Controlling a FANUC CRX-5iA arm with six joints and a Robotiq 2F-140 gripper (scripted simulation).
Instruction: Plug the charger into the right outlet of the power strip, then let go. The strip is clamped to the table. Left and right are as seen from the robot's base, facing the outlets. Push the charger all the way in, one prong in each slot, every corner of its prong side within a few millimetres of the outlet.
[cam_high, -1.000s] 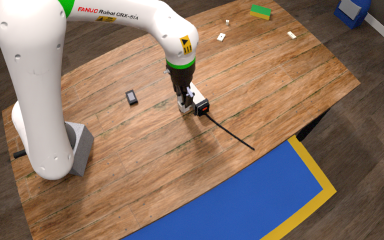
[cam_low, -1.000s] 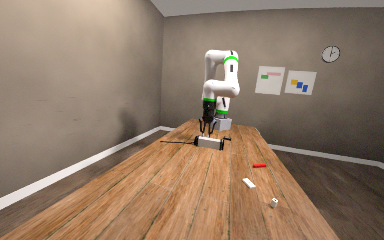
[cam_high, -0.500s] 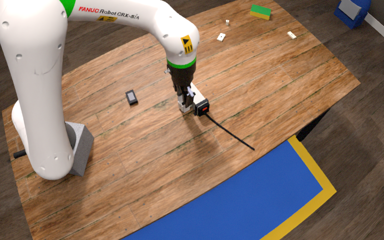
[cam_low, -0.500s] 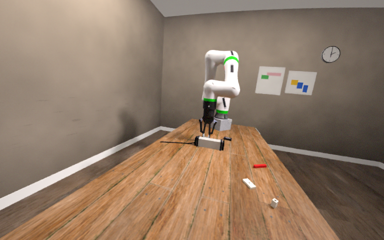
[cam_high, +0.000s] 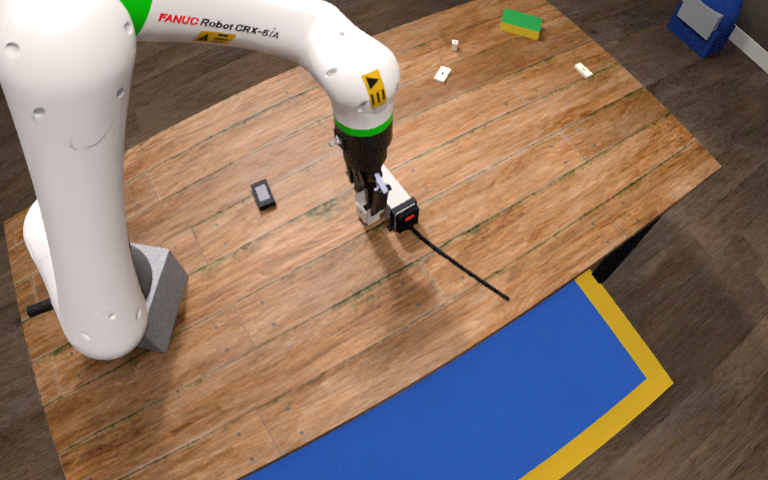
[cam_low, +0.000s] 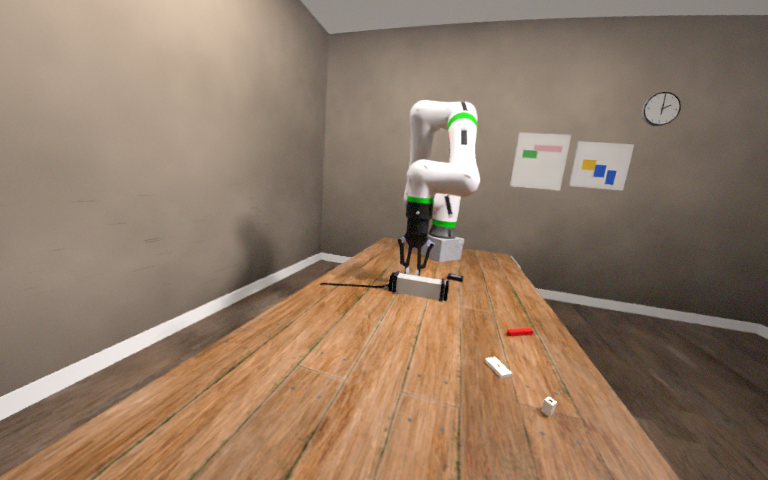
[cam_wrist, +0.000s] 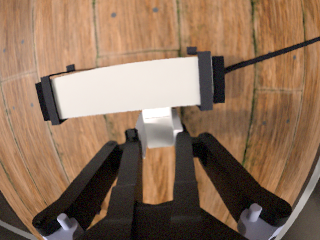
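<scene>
Now: hand 1 cm short of the white charger and 1 cm above it.
</scene>
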